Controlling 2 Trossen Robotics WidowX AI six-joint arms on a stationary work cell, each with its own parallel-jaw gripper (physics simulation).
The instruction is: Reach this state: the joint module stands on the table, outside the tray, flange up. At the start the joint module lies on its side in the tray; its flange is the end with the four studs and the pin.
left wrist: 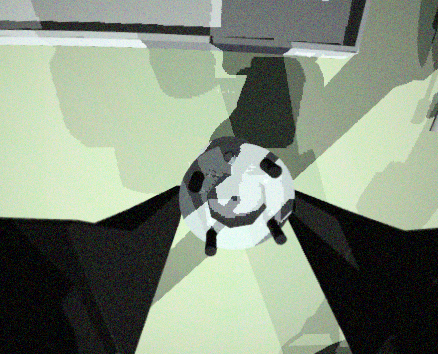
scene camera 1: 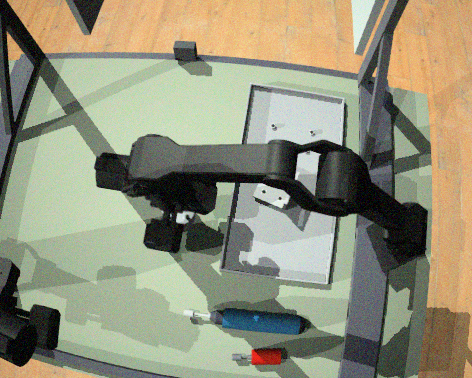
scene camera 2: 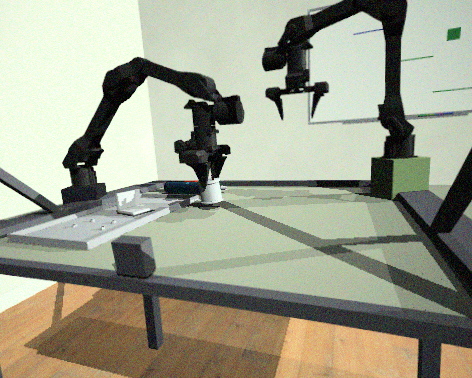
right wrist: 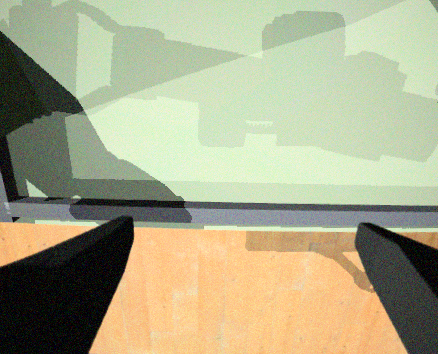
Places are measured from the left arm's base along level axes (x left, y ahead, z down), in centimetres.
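Pixels of known places: left gripper, fingertip midpoint: point(left wrist: 234, 193) point(scene camera 1: 177, 210) point(scene camera 2: 209, 185); right gripper, fingertip midpoint: point(scene camera 1: 30, 315) point(scene camera 2: 297, 119) point(right wrist: 246, 230); left arm's base at its link origin: point(scene camera 1: 399, 237) point(scene camera 2: 84, 185); right arm's base at its link origin: point(scene camera 2: 399, 157).
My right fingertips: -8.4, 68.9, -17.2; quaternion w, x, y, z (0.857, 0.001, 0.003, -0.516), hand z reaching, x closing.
Note:
For each thing: its middle in the pictures, then the offset to it from my right fingertips, as dx, dy, dz.
- white joint module at the middle of its body: point(left wrist: 232, 187) point(scene camera 1: 178, 211) point(scene camera 2: 209, 188) -12.7, -29.5, +17.5
- white angled bracket at the middle of its body: point(scene camera 1: 275, 185) point(scene camera 2: 136, 202) -11.6, -49.3, +20.0
- blue driver at the middle of its body: point(scene camera 1: 244, 320) point(scene camera 2: 194, 187) +11.6, -33.9, +21.2
- red-handled tool at the middle of its body: point(scene camera 1: 256, 357) +19.8, -33.3, +21.5
- grey block at the middle of its body: point(scene camera 2: 134, 255) point(scene camera 1: 185, 50) -49.7, -42.4, +20.1
The white joint module point(scene camera 1: 185, 216) point(scene camera 2: 213, 192) point(left wrist: 235, 235) stands upright outside the tray point(scene camera 1: 300, 107) point(scene camera 2: 52, 232) point(left wrist: 100, 40), its base at or very near the table top; I cannot tell whether it bears on the table. Its flange faces up, with dark studs toward the left wrist camera. My left gripper point(scene camera 2: 211, 181) point(left wrist: 234, 193) is shut on the module from both sides; in scene camera 1 the arm hides much of it. My right gripper point(scene camera 2: 298, 118) point(right wrist: 246, 230) is open and empty, high above the table's edge, far from the module.
A white angled bracket point(scene camera 1: 270, 196) point(scene camera 2: 127, 202) and small pins point(scene camera 1: 274, 127) are in the tray. A blue driver point(scene camera 1: 262, 321) point(scene camera 2: 181, 187) and a red-handled tool point(scene camera 1: 266, 356) lie beyond the tray's end. A grey block point(scene camera 1: 185, 50) point(scene camera 2: 134, 256) sits at the table's edge.

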